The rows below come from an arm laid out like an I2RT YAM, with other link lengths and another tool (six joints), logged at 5 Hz.
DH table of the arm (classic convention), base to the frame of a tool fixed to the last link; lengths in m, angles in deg. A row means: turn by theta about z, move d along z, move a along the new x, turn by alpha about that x. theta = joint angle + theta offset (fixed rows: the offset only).
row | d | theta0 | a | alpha
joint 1 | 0.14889 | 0 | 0.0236 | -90
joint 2 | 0 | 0 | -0.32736 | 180
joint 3 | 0 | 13.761 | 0.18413 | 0
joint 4 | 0.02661 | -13.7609 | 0.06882 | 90
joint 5 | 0.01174 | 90 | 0 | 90
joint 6 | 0.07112 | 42.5 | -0.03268 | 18.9
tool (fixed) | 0.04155 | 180 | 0 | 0
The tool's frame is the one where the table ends.
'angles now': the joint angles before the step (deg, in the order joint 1, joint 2, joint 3, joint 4, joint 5, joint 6). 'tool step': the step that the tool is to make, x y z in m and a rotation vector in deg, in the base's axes. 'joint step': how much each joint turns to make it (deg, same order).
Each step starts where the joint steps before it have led.
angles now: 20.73 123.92 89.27 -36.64 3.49 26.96
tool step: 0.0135 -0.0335 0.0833 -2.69 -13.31 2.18
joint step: -4.34 -7.82 5.00 -0.23 3.41 -8.78
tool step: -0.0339 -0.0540 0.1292 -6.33 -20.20 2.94
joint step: -6.42 -15.22 2.30 2.77 1.94 -14.17
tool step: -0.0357 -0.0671 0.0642 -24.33 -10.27 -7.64
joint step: -6.41 -8.39 -0.05 5.25 14.60 -21.68
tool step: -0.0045 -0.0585 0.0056 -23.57 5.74 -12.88
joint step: -5.16 0.48 -0.28 6.27 16.25 -22.01
